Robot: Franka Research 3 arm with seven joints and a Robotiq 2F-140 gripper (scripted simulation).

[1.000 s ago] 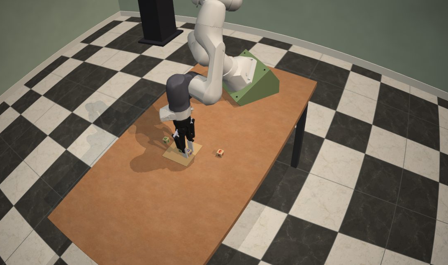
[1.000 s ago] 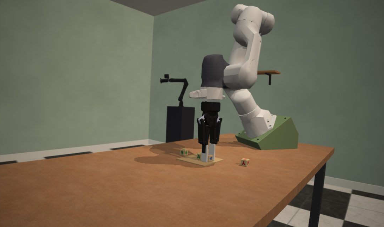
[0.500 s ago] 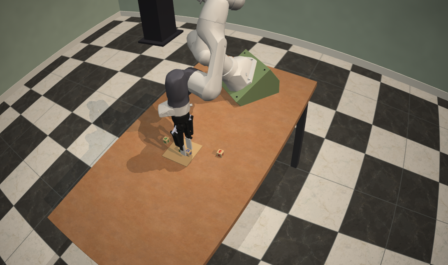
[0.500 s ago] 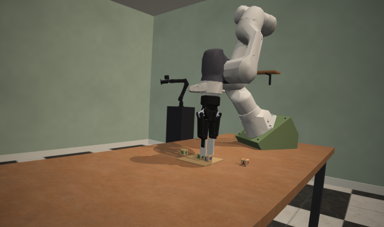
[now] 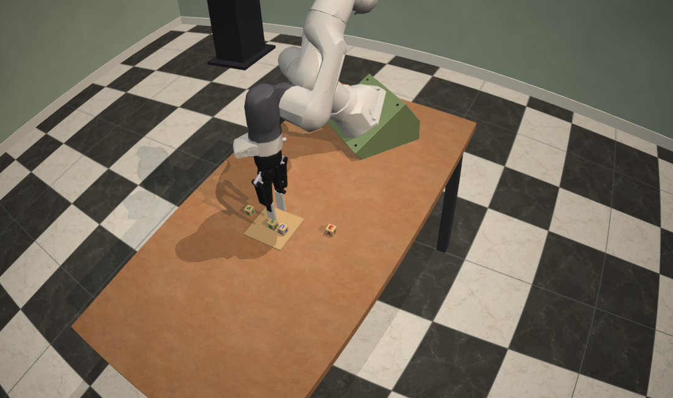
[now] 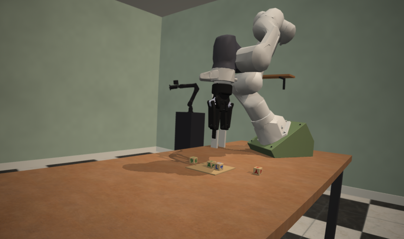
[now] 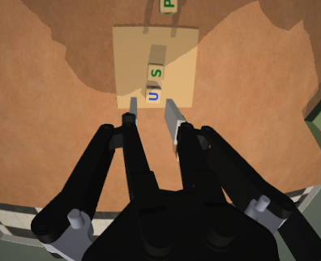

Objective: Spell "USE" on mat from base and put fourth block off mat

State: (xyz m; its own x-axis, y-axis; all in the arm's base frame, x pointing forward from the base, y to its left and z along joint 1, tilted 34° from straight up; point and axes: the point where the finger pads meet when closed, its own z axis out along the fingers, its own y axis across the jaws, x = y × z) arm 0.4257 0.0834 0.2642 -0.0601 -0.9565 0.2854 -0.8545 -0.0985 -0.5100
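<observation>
The E block is 130 mm to the left of my hand, 110 mm below it and 70 mm behind it. Also, from my hand: U block (110 mm below, 10 mm behind); mat (120 mm below, 40 mm to the right, 10 mm behind); S block (110 mm below, 40 mm to the right, 10 mm behind).
</observation>
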